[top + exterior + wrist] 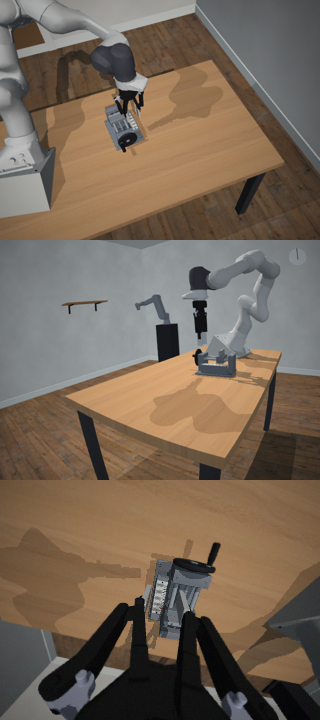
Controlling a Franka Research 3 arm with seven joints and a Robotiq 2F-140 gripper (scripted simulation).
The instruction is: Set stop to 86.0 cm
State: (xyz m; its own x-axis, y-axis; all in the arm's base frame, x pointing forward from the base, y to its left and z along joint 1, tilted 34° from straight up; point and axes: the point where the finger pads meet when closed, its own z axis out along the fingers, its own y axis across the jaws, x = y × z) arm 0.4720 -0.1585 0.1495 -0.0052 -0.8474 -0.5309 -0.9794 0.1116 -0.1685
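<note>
My gripper is now 11 cm above the black handwheel, 9 cm past it and 6 cm to the left of it. Round my hand: sliding stop block: 10 cm below, 9 cm to the left, 5 cm behind.
</note>
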